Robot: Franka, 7 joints.
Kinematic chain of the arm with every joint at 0, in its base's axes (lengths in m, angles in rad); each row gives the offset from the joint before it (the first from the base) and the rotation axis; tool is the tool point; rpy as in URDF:
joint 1: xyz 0 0 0.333 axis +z
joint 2: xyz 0 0 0 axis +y
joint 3: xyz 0 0 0.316 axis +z
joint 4: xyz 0.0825 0 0 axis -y
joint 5: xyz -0.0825 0 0.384 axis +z
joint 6: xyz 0 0 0 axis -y
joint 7: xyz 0.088 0 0 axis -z
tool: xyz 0 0 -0.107 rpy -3.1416 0 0
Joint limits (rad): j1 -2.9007..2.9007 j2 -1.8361..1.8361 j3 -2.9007..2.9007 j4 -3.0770..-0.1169 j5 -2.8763..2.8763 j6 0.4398..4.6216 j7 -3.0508..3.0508
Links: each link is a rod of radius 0.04 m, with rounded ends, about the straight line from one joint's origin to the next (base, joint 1, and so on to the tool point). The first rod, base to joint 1, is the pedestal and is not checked.
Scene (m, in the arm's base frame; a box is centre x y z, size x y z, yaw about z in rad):
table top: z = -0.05
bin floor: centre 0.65 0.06 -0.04 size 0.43 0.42 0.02 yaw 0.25
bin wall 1: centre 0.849 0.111 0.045 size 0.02 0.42 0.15 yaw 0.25
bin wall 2: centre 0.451 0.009 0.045 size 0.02 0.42 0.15 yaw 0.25
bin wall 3: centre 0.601 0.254 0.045 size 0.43 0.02 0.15 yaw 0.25
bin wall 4: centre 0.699 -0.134 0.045 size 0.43 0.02 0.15 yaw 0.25
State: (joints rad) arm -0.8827 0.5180 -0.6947 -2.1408 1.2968 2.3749 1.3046
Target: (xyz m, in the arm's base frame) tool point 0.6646 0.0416 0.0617
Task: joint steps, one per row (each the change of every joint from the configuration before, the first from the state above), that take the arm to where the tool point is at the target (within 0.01 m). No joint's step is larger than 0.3 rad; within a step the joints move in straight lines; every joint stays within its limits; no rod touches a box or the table.
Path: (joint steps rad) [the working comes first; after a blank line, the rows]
Joints at the target: -0.0191 0.9615 0.0593 -1.5804 1.3329 2.3158 1.3046
Straight joint move there: touches bin wall 4.

1: 0.2819 0.0069 0.2531 0.1203 0.0058 -0.0419 0.0000
2: 0.2818 0.0069 0.2531 0.1203 0.0058 -0.0419 0.0000
3: 0.2819 0.0069 0.2531 0.1203 0.0058 -0.0420 0.0000
4: 0.0090 0.2114 -0.0027 0.0997 0.0093 0.0334 0.0000
5: 0.0090 0.2114 -0.0026 0.0998 0.0094 0.0333 0.0000

